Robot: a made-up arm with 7 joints.
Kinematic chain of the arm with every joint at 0, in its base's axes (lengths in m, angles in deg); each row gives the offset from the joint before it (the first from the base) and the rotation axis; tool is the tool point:
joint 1: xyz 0 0 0.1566 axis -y
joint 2: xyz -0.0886 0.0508 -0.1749 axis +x
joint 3: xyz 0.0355 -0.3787 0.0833 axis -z
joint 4: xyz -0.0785 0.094 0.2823 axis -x
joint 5: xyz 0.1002 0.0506 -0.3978 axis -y
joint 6: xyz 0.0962 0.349 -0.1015 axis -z
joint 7: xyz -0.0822 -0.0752 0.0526 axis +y
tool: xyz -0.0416 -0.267 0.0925
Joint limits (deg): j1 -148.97..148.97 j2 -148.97..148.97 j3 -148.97..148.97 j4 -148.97..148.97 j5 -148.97..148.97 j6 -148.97..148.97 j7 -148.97..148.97
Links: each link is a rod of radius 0.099 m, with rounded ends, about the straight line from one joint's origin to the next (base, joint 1, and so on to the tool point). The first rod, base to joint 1, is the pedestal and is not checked.
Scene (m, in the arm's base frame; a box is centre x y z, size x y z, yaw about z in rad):
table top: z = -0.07
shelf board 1: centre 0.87 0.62 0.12 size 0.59 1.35 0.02 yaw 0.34
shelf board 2: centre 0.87 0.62 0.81 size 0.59 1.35 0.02 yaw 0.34
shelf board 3: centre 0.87 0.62 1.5 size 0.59 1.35 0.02 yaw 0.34
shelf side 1: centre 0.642 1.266 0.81 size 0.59 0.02 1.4 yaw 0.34
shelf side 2: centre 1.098 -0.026 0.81 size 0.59 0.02 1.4 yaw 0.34
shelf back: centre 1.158 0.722 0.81 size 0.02 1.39 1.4 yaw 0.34
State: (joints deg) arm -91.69 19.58 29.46 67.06 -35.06 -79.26 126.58
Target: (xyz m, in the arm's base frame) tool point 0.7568 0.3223 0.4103
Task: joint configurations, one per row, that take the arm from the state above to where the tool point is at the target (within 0.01 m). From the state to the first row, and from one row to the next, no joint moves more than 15 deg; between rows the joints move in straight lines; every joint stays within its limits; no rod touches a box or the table.
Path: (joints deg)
1: -89.77 4.82 30.83 65.48 -33.23 -68.56 124.69
2: -87.86 -9.95 32.20 63.89 -31.40 -57.85 122.79
3: -85.94 -24.71 33.57 62.31 -29.57 -47.15 120.90
4: -84.03 -39.48 34.94 60.73 -27.74 -36.45 119.00
5: -82.11 -54.24 36.31 59.15 -25.91 -25.75 117.11
6: -80.19 -69.01 37.68 57.56 -24.09 -15.04 115.21
7: -78.28 -83.77 39.04 55.98 -22.26 -4.34 113.32
8: -76.36 -98.54 40.41 54.40 -20.43 6.36 111.42
9: -77.32 -95.14 39.23 66.06 -21.17 -3.46 114.13
10: -78.29 -91.73 38.05 77.72 -21.91 -13.27 116.83
11: -79.25 -88.33 36.87 89.39 -22.65 -23.09 119.53
12: -80.22 -84.93 35.69 101.05 -23.39 -32.91 122.24

